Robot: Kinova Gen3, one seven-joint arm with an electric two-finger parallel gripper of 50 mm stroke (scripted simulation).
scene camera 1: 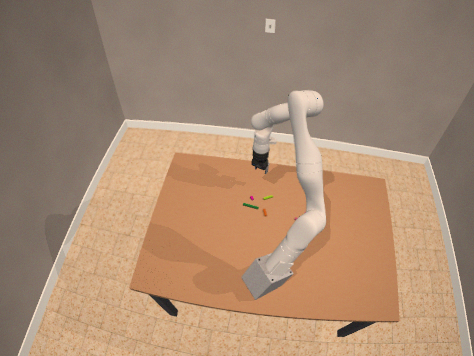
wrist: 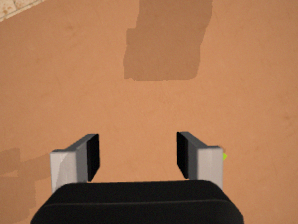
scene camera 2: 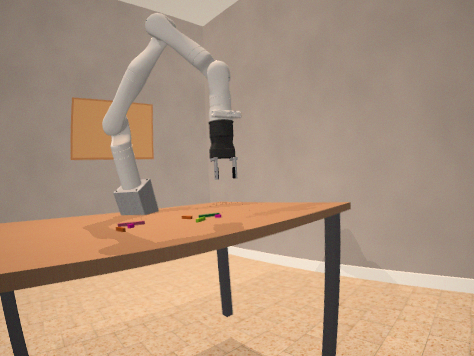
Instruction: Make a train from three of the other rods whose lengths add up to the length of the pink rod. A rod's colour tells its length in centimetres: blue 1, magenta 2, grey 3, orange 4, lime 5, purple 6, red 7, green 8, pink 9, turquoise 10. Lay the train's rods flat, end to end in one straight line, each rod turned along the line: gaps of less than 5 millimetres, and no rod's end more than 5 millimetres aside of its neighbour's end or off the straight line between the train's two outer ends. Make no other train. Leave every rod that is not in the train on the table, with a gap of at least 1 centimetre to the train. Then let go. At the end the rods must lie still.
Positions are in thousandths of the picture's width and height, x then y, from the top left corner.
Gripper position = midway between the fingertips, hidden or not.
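In scene camera 2, my gripper (scene camera 2: 478,501) is visible. The wrist view likewise shows the gripper (wrist: 465,667).
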